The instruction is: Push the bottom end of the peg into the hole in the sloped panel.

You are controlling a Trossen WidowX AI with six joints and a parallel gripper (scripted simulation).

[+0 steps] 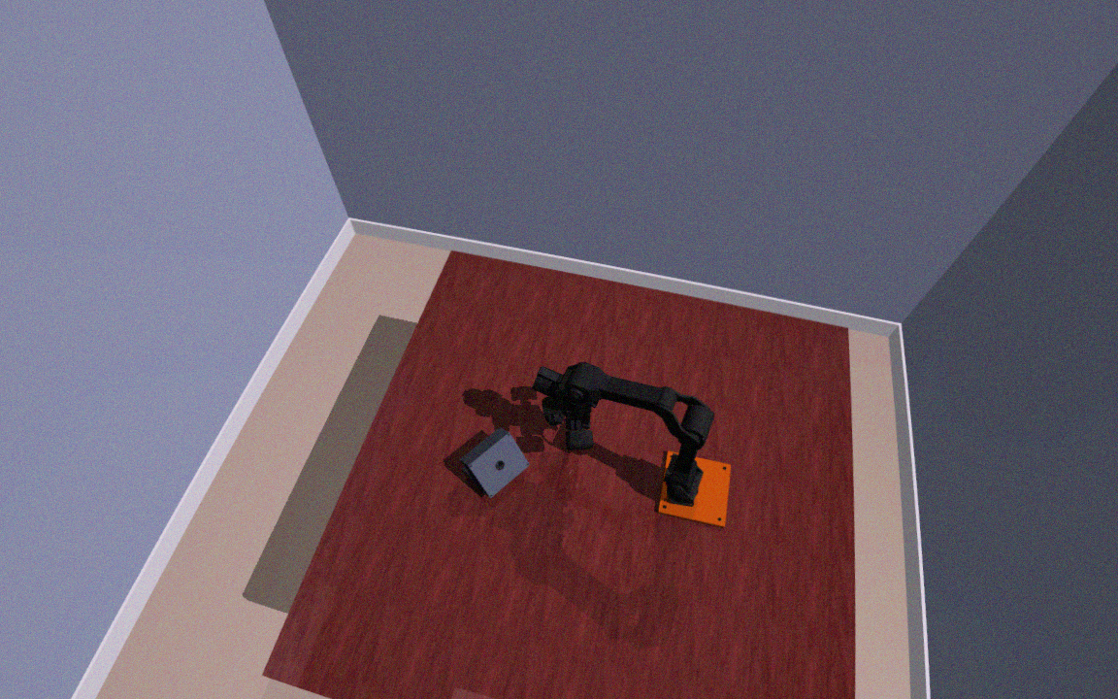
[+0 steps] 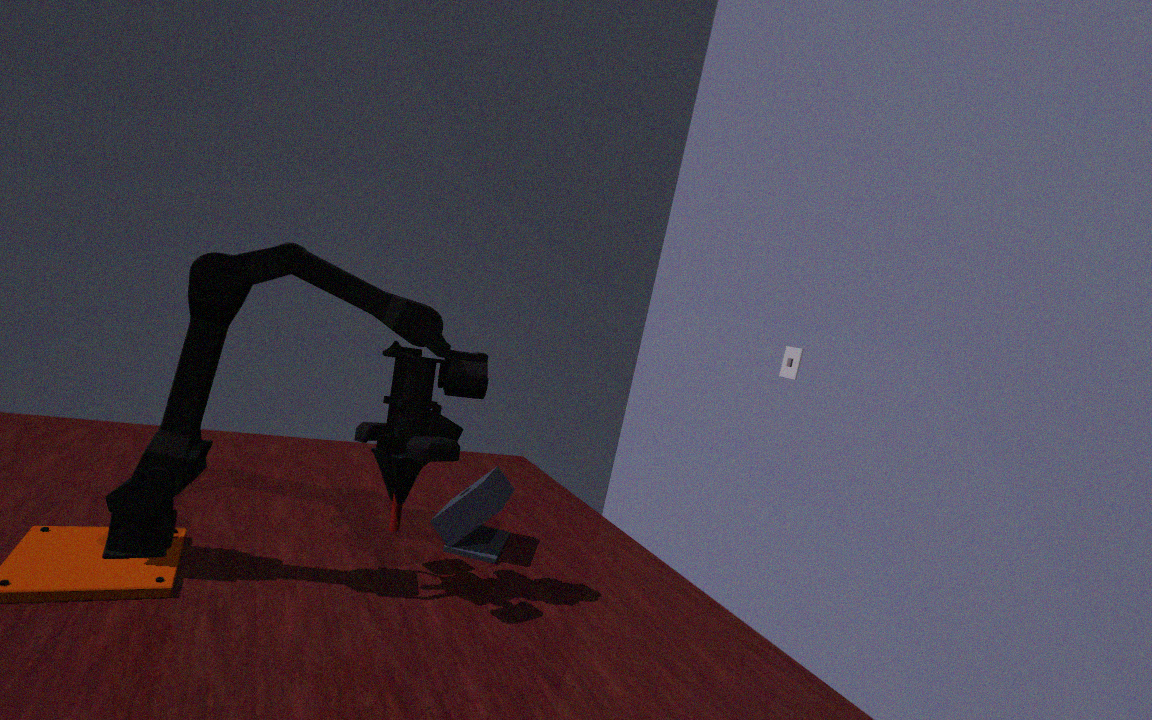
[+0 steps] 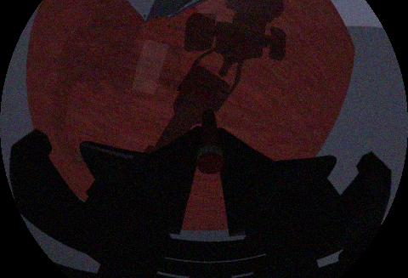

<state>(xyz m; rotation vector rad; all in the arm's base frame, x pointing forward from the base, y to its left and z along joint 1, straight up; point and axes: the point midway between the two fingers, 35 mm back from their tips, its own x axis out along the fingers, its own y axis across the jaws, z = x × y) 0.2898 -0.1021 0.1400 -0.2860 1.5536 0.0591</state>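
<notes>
Now: gripper tip 190 mm short of the sloped panel, 120 mm to the right of it and 50 mm above it. The rest, counted from my gripper tip: red peg: 20 mm above.
</notes>
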